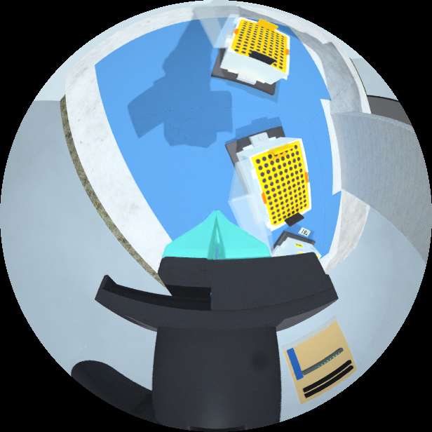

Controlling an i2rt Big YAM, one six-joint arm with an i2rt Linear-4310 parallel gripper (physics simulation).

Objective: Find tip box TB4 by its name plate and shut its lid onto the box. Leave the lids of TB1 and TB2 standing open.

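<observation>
My gripper (216, 216) is shut and empty, its teal fingertips left of the middle tip box's lower half and near its lid. The middle tip box (282, 182) has a yellow tip rack on a dark base; its clear lid (248, 202) stands open along its left side. The far tip box (260, 47) is at the top, its clear lid (212, 27) open at its left. A third tip box (295, 246) shows partly behind the gripper body; its lid cannot be made out. A small white name plate (304, 231) beside it seems to read TB1. No TB4 plate is readable.
The boxes stand on a blue mat (165, 175) with a pale marble border (105, 150). A large grey curved surface (387, 165) is at the right. A tan panel (322, 350) with blue and black strips shows at lower right. The arm's shadow falls left of the boxes.
</observation>
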